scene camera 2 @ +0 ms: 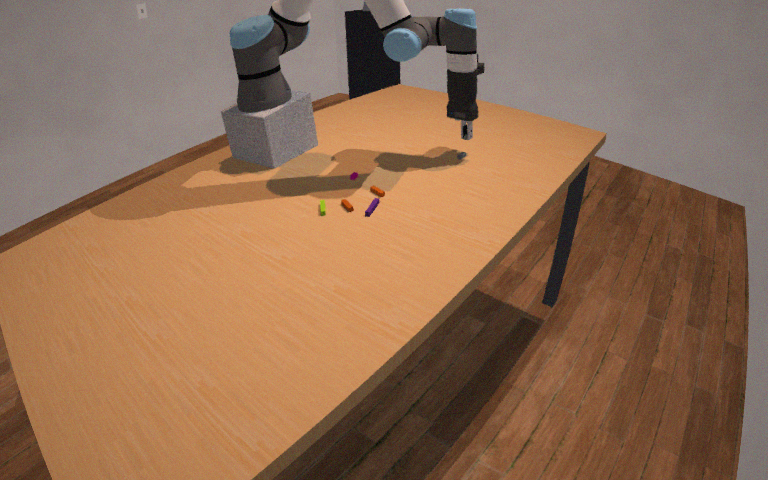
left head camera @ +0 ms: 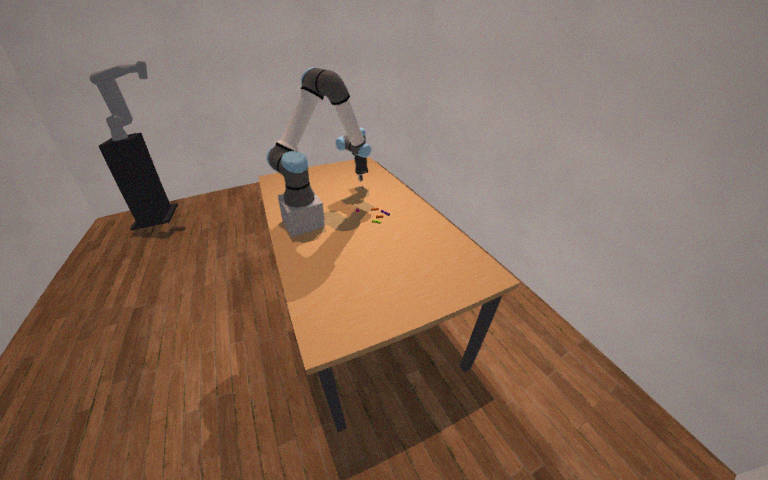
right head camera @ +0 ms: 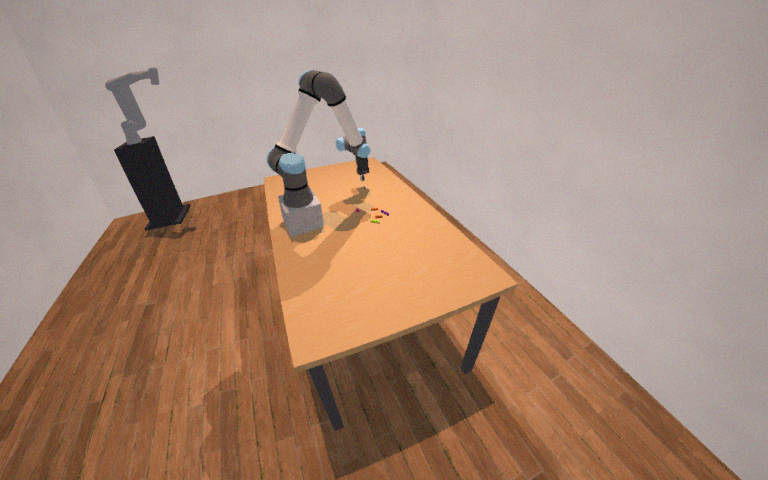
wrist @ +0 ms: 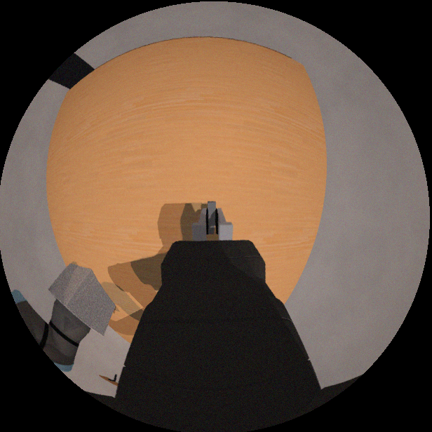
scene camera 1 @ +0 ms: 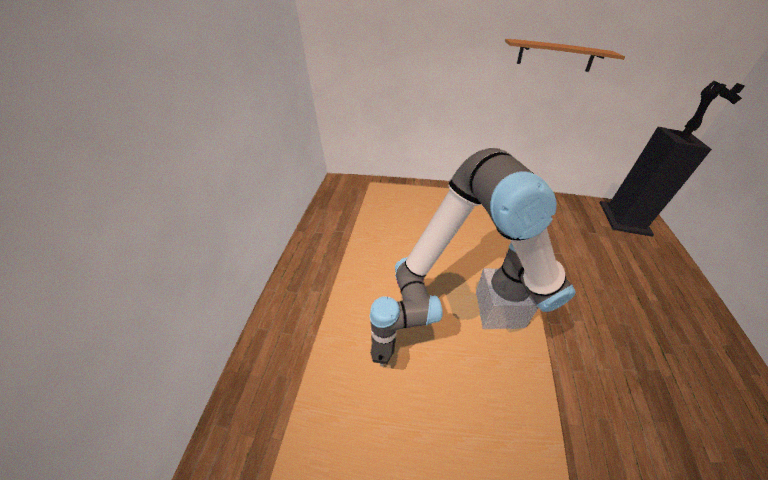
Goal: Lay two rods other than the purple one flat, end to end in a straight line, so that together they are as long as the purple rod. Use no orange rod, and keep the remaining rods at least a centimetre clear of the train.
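Seen in the pictures: gripper, fingertip midpoint: (scene camera 2: 466, 138) (left head camera: 360, 180) (right head camera: 362, 180); arm's base, origin of the base link: (scene camera 2: 264, 101) (left head camera: 299, 198) (right head camera: 298, 199) (scene camera 1: 510, 285).
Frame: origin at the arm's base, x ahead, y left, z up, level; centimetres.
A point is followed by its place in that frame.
Observation:
My gripper (left head camera: 360, 178) @[y 34.0, x 42.3, z -10.9 cm] (right head camera: 362, 178) @[y 34.0, x 42.3, z -10.9 cm] (scene camera 2: 466, 135) @[y 34.0, x 42.3, z -10.9 cm] (wrist: 211, 215) points down, shut on a grey rod (wrist: 212, 205), well above the table. A second grey rod (scene camera 2: 462, 155) @[y 31.0, x 43.2, z -14.8 cm] lies on the table below the fingers; I cannot make it out in the wrist view. The purple rod (left head camera: 385, 212) @[y -4.2, x 44.8, z -14.7 cm] (right head camera: 385, 212) @[y -4.5, x 44.9, z -14.6 cm] (scene camera 2: 372, 207) @[y -4.3, x 45.5, z -14.6 cm] lies flat. A green rod (left head camera: 376, 221) @[y -11.0, x 37.0, z -14.9 cm] (right head camera: 374, 221) @[y -10.7, x 36.6, z -15.0 cm] (scene camera 2: 322, 207) @[y -11.3, x 37.7, z -14.5 cm], a short magenta rod (left head camera: 357, 210) @[y 3.4, x 30.8, z -14.8 cm] (right head camera: 357, 210) @[y 3.3, x 30.8, z -14.7 cm] (scene camera 2: 353, 176) @[y 3.2, x 31.4, z -14.7 cm] and two orange rods, one (scene camera 2: 377, 191) @[y 1.5, x 41.1, z -14.7 cm] near the purple rod and one (scene camera 2: 347, 205) @[y -7.2, x 41.1, z -14.5 cm] between green and purple, lie apart.
My arm stands on a grey block (left head camera: 302, 216) @[y -8.8, x -0.4, z -5.2 cm] (scene camera 2: 271, 130) @[y -4.9, x 10.2, z -5.0 cm] (wrist: 82, 299) at one long side of the wooden table (left head camera: 396, 271) @[y -50.1, x 32.0, z -15.5 cm] (scene camera 2: 226, 316) @[y -42.6, x 51.0, z -15.5 cm]. The arm's shadow falls across the table beside the rods. A black pedestal (left head camera: 138, 181) (scene camera 1: 651, 181) with another arm stands off the table.

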